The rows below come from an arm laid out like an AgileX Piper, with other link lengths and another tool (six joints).
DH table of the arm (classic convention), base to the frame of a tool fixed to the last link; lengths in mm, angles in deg. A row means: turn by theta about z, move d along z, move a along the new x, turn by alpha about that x. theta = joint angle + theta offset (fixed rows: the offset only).
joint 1: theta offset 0; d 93.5; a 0; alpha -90
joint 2: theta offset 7.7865; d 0; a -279.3; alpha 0
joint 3: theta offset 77.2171; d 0; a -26.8; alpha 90
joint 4: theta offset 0; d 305.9; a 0; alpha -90
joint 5: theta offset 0; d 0; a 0; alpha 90
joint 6: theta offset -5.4; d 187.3; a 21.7; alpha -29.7
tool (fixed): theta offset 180; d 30.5; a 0; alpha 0
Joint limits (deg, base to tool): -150..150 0..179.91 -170..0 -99.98..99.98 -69.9..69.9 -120..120
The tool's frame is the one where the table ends.
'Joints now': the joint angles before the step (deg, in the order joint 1, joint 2, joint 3, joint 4, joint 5, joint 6). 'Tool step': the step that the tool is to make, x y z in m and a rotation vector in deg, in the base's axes. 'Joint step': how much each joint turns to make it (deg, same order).
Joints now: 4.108 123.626 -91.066 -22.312 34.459 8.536
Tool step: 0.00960 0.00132 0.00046 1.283 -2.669 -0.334
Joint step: -0.309 0.381 -0.001 -0.164 -3.080 1.365
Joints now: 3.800 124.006 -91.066 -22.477 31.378 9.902
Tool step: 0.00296 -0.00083 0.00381 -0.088 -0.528 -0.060
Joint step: -0.063 -0.001 -0.582 -0.153 0.077 0.051
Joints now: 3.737 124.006 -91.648 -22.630 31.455 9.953
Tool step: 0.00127 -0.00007 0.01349 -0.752 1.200 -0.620
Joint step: 0.372 0.016 -3.038 0.622 4.401 -0.949
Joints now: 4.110 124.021 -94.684 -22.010 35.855 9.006
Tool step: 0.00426 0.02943 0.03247 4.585 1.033 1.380
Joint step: 1.323 -0.466 -6.217 9.072 6.478 -6.093
